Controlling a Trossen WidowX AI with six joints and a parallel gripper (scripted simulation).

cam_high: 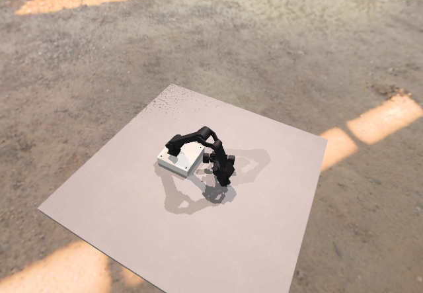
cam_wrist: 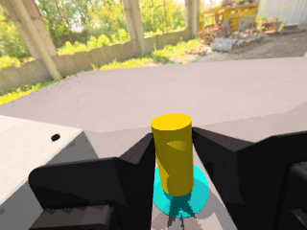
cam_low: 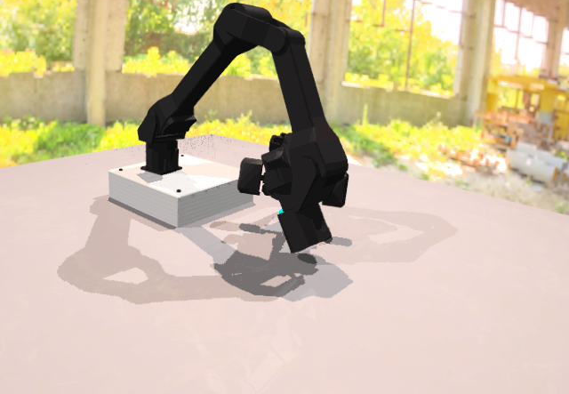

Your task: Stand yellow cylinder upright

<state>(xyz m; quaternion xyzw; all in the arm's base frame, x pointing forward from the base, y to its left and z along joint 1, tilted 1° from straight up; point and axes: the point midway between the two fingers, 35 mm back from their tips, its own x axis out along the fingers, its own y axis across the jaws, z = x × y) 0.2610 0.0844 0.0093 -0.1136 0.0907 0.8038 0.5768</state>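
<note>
My gripper tip is 60 mm above the cyan circle and 10 mm to the left of it. The rest, counted from my gripper tip: yellow tall cylinder 20 mm below.
</note>
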